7 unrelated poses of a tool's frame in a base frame.
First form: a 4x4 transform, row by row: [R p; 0 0 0 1], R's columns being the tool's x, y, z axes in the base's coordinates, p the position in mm. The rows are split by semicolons.
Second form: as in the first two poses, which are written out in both.
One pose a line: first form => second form
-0.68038 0.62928 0.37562 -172.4; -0.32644 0.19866 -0.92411 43.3; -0.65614 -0.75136 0.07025 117.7; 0 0 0 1 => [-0.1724 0.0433 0.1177 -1.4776 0.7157 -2.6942]
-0.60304 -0.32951 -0.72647 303.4; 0.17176 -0.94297 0.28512 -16.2; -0.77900 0.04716 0.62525 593.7; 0 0 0 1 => [0.3034 -0.0162 0.5937 0.0753 0.8931 2.8641]
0.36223 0.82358 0.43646 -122.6; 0.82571 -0.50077 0.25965 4.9; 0.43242 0.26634 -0.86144 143.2; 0 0 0 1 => [-0.1226 0.0049 0.1432 2.8417 -0.4472 1.1574]
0.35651 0.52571 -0.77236 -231.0; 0.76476 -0.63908 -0.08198 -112.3; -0.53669 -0.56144 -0.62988 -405.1; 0 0 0 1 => [-0.2310 -0.1123 -0.4051 -2.4136 0.5665 1.1346]
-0.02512 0.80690 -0.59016 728.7; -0.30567 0.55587 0.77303 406.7; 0.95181 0.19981 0.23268 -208.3; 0 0 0 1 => [0.7287 0.4067 -0.2083 0.7095 -1.2591 -1.6528]
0.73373 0.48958 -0.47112 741.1; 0.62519 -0.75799 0.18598 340.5; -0.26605 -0.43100 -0.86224 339.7; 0 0 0 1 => [0.7411 0.3405 0.3397 -2.6781 0.2693 0.7057]
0.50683 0.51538 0.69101 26.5; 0.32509 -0.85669 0.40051 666.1; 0.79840 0.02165 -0.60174 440.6; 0 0 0 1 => [0.0265 0.6661 0.4406 3.1056 -0.9246 0.5703]
